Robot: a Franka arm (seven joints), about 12 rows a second.
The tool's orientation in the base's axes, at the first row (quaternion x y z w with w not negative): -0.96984, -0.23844, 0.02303, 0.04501
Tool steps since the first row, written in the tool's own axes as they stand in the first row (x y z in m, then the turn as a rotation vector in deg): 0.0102, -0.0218, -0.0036, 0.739, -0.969, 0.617; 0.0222, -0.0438, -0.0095, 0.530, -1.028, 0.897; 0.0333, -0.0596, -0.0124, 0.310, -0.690, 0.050; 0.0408, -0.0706, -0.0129, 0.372, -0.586, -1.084; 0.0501, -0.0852, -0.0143, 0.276, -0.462, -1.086
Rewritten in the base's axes. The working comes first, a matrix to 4 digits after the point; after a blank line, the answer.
The tool's axes in the first row as the columns of a matrix, in the base's axes (used below as rounded here):
0.8852, 0.4604, -0.0661
0.4646, -0.8822, 0.0763
-0.0232, -0.0983, -0.9949

-0.0008, 0.0237, 0.0055, 0.167, 1.245, -0.536; 0.0001, 0.0482, 0.0132, -0.063, 1.222, -0.804; 0.0029, 0.0671, 0.0174, -0.047, 0.757, 0.011; 0.0045, 0.0803, 0.0188, 0.131, 0.607, 1.127; 0.0061, 0.0973, 0.0214, 0.103, 0.453, 1.119
